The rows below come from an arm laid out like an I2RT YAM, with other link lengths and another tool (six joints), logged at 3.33 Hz.
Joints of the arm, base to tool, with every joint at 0 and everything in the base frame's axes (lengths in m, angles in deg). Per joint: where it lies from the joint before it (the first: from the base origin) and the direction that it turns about. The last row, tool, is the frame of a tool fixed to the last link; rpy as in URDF.
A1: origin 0 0 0.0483 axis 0 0 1
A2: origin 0.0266 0.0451 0.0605 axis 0 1 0
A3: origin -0.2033 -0.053 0 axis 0 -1 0
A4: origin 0.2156 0.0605 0.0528 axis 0 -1 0
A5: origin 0.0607 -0.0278 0.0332 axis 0 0 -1
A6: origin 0.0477 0 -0.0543 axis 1 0 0
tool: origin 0.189 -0.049 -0.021 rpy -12.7 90 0
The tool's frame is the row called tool.
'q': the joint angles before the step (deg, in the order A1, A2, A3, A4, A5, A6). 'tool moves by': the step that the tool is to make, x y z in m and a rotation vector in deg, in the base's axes. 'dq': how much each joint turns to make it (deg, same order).
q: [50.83 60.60 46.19 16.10 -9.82 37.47]
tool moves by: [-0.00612 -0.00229 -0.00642 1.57 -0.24 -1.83]
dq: [2.93 -1.77 -4.54 4.23 4.79 0.57]
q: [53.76 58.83 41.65 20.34 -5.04 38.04]
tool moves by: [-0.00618 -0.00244 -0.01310 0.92 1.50 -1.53]
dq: [2.55 -1.05 -3.71 2.64 4.17 1.53]
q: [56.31 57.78 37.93 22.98 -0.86 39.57]
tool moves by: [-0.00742 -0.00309 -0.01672 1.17 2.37 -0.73]
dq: [1.73 -1.25 -4.26 2.69 2.59 2.50]
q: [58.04 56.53 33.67 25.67 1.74 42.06]
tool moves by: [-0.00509 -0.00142 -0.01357 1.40 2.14 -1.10]
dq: [1.92 -0.02 -3.26 3.20 3.15 2.41]
